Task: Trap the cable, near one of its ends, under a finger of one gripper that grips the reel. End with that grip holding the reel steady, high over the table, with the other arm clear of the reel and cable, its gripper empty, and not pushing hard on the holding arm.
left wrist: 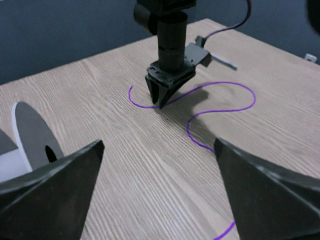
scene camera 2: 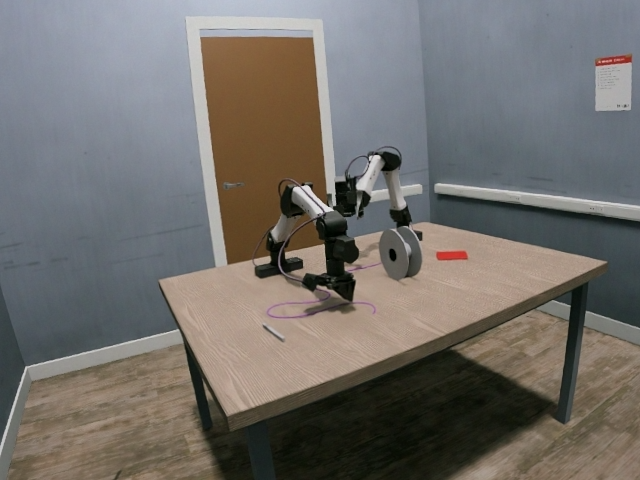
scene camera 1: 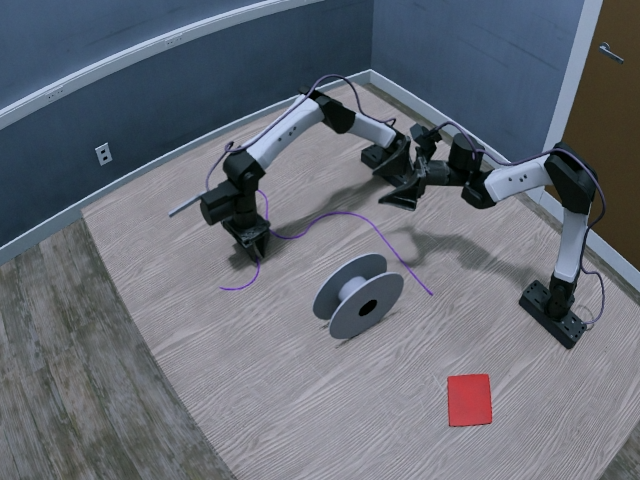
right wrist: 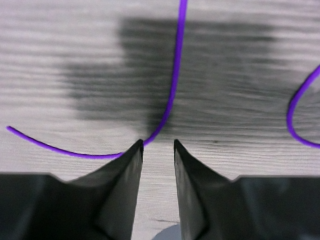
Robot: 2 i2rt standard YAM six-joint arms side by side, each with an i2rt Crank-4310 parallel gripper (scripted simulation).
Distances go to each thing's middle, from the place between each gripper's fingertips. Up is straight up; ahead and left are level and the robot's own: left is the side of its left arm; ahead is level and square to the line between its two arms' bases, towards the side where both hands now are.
The grey reel (scene camera 2: pixel 400 251) lies 9 cm behind my right hand (scene camera 1: pixel 258 259), 28 cm to the left of it and 8 cm above it.
My left hand (scene camera 1: pixel 374 186) is 15 cm short of the grey reel, 13 cm to the right of it and 13 cm above it.
